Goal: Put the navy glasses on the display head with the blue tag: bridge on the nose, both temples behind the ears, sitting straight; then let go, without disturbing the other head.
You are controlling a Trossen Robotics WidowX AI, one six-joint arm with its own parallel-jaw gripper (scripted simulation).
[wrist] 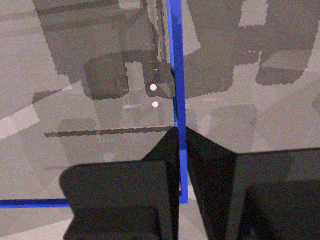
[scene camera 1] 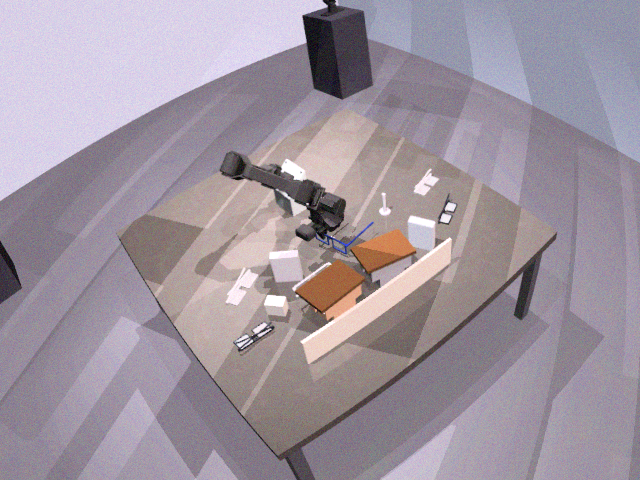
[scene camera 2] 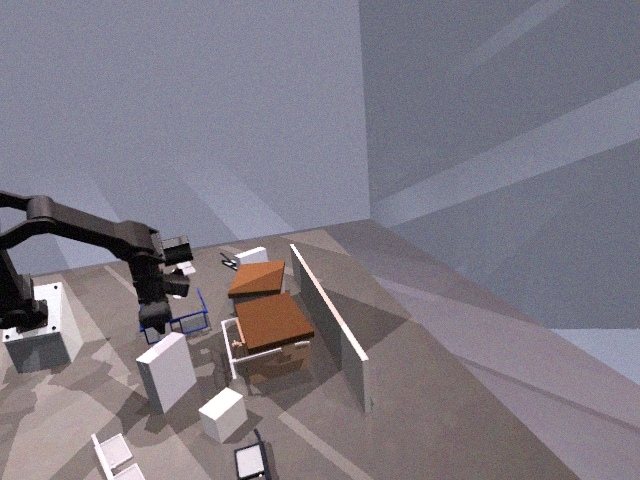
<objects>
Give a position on a long white panel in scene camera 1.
At 315, 345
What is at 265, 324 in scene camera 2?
A peach display head.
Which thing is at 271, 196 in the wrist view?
My gripper.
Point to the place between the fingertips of my gripper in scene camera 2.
162, 333
</objects>
